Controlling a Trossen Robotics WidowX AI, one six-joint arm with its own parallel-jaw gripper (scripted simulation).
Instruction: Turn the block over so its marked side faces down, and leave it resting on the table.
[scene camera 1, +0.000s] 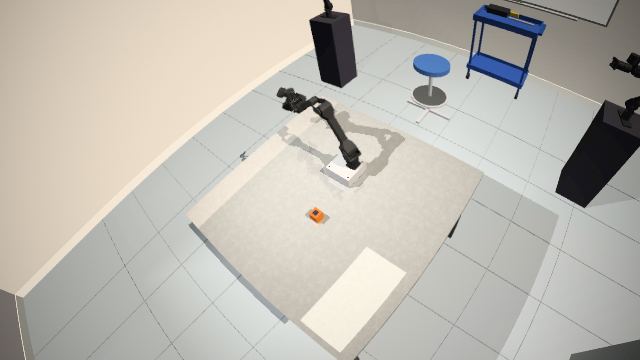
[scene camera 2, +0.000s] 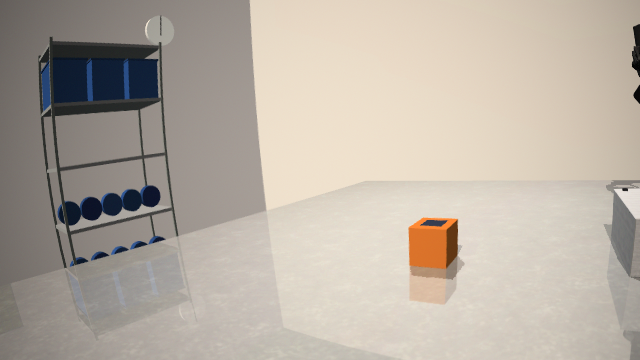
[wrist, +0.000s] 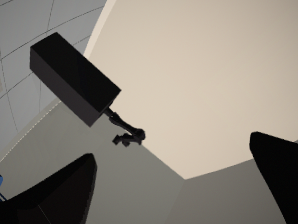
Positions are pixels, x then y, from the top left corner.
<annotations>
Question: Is my gripper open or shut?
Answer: Open.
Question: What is my gripper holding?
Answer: Nothing.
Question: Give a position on an orange block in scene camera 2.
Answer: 433, 243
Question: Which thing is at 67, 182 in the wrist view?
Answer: My gripper.
</annotations>
